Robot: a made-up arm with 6 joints.
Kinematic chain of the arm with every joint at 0, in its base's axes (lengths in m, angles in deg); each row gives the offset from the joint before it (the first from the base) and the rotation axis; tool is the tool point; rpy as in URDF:
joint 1: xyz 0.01 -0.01 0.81 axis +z
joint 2: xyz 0.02 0 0.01 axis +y
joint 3: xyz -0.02 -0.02 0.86 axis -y
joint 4: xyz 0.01 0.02 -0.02 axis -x
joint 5: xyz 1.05 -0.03 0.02 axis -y
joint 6: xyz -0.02 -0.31 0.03 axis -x
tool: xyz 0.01 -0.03 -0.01 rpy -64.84 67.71 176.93
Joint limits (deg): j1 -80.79..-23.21 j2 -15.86..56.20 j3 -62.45..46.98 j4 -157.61..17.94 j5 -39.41..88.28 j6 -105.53..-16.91
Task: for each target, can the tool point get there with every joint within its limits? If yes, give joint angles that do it. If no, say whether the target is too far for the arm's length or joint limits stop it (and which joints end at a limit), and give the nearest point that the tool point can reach.
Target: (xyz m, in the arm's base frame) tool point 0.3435 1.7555 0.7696
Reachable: no: joint limits stop it (at a limit: joint 1, joint 2, joint 3, joint 4, joint 5, joint 6) | nearest point 0.2087 0.2685 0.4763 | short by 1.522 m
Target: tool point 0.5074 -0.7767 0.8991
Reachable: yes | joints -34.49 8.36 -37.96 -0.93 71.18 -52.88
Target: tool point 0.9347 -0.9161 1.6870
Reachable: yes | joints -32.08 13.06 24.74 -34.20 54.71 -98.50
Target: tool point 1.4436 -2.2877 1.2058
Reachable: no: too far | nearest point 0.9797 -1.5507 1.2545 | short by 0.872 m
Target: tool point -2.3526 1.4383 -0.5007
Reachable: no: too far | nearest point -0.2924 -0.0846 0.4890 | short by 2.746 m
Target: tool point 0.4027 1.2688 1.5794
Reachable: no: joint limits stop it (at a limit: joint 1, joint 2, joint 4, joint 6) | nearest point 0.7305 0.0439 1.0431 | short by 1.377 m
